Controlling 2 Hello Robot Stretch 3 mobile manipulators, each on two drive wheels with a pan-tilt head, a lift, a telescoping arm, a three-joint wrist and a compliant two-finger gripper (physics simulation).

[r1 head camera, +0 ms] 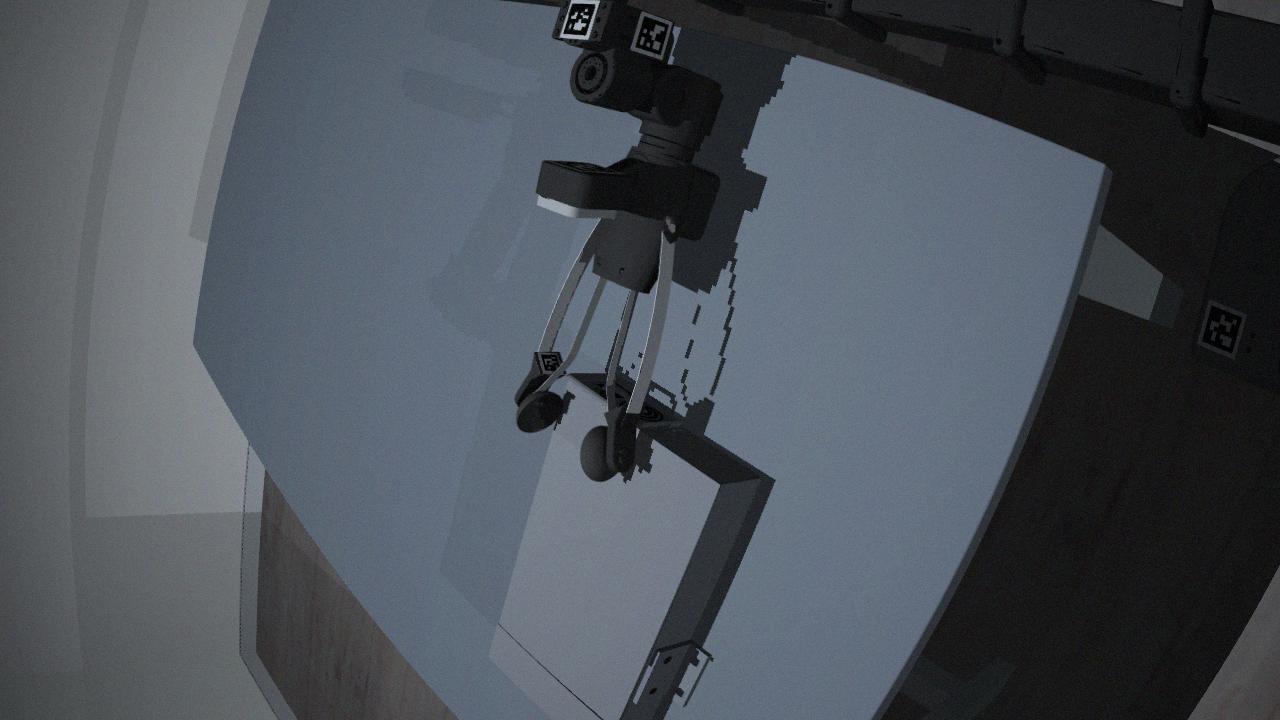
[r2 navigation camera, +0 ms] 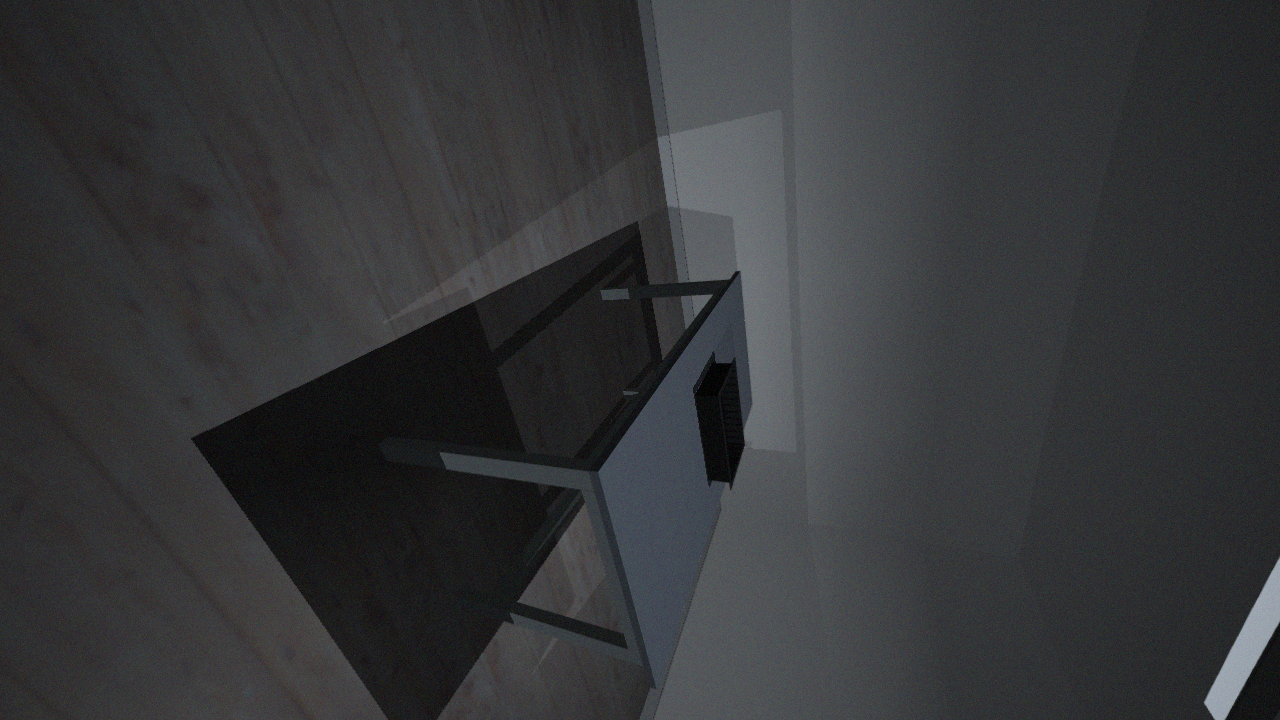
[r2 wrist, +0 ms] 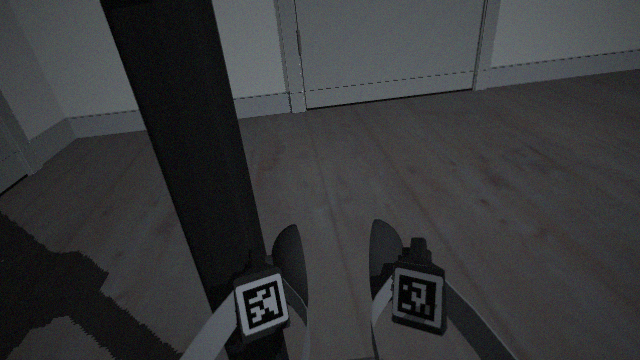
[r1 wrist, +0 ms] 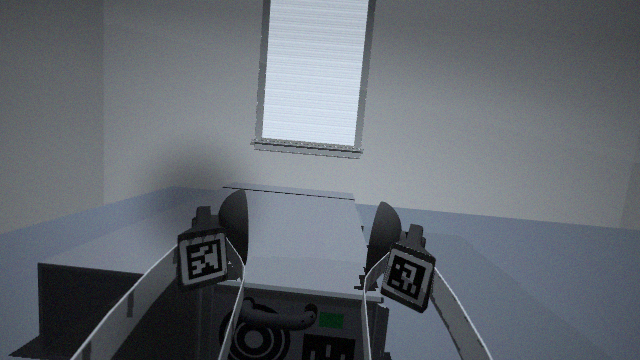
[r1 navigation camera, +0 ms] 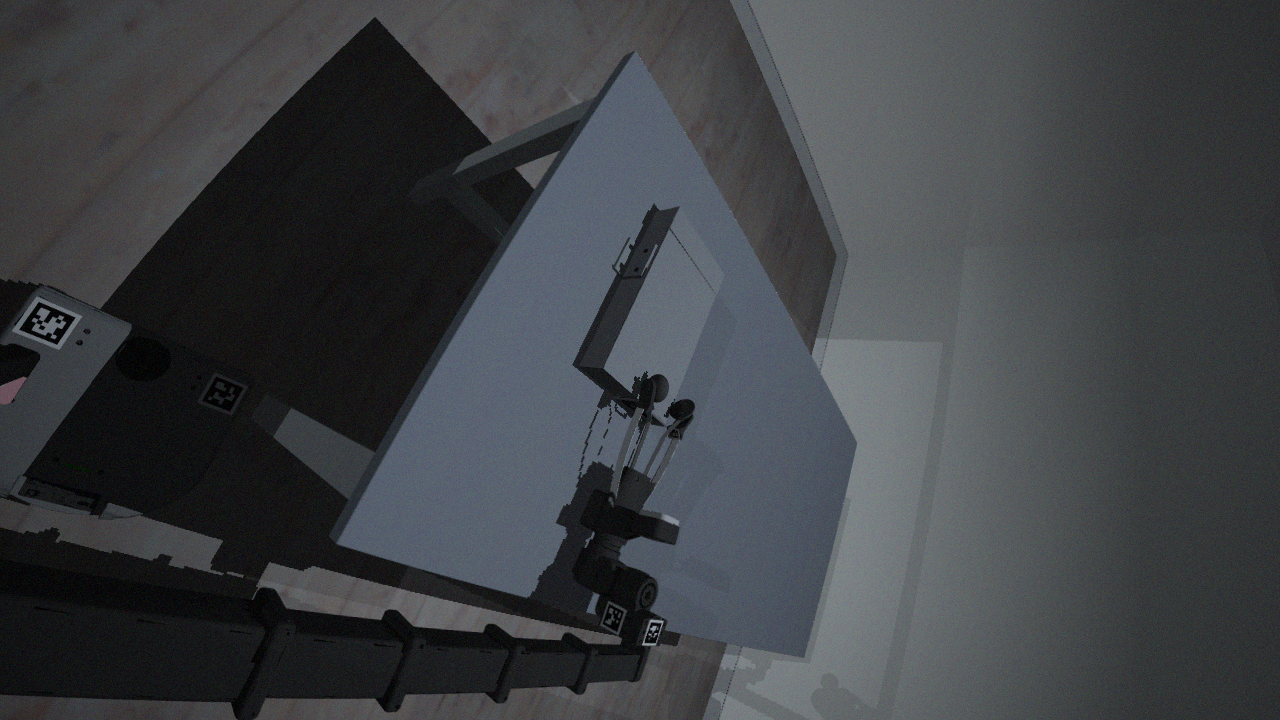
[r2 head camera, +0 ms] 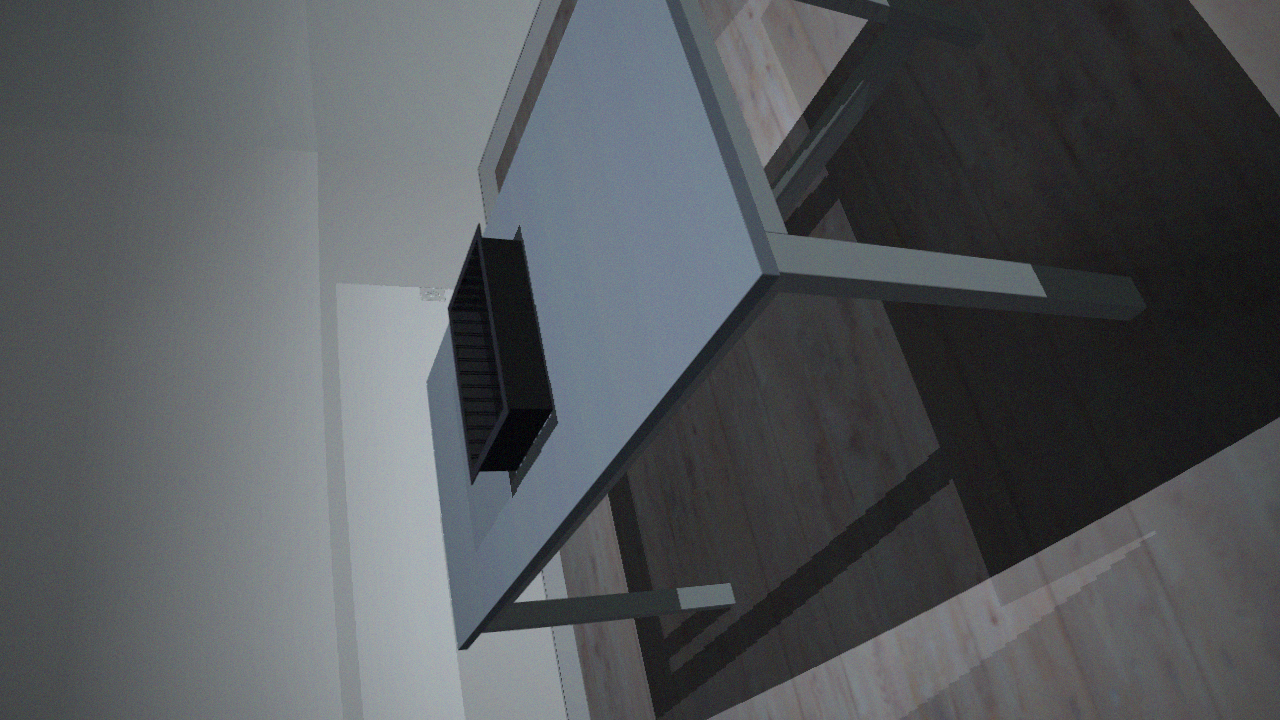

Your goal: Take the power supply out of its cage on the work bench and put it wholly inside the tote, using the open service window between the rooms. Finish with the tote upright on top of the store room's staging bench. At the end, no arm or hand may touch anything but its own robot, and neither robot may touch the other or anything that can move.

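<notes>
The grey cage [r1 head camera: 617,555] [r1 navigation camera: 666,304] [r1 wrist: 300,270] lies on the work bench [r1 head camera: 895,313] [r1 navigation camera: 501,429] [r1 wrist: 500,280]. In the r1 wrist view, the power supply's end face shows a fan, a black handle [r1 wrist: 285,319], a green label and a socket. My r1 gripper [r1 head camera: 571,432] [r1 navigation camera: 669,399] [r1 wrist: 309,230] is open at this end, its fingertips apart near the top; contact cannot be told. The black tote [r2 head camera: 523,331] [r2 navigation camera: 711,438] stands upright on the staging bench [r2 head camera: 626,223] [r2 navigation camera: 648,501]. My r2 gripper [r2 wrist: 338,257] is open and empty, above the floor, away from the tote.
A thin bracket [r1 head camera: 675,671] [r1 navigation camera: 633,257] sits on the cage's long side. A bright striped window [r1 wrist: 315,75] is in the wall beyond the work bench. In the r2 wrist view, a dark post [r2 wrist: 190,140] rises beside the left finger and a door [r2 wrist: 390,45] is beyond.
</notes>
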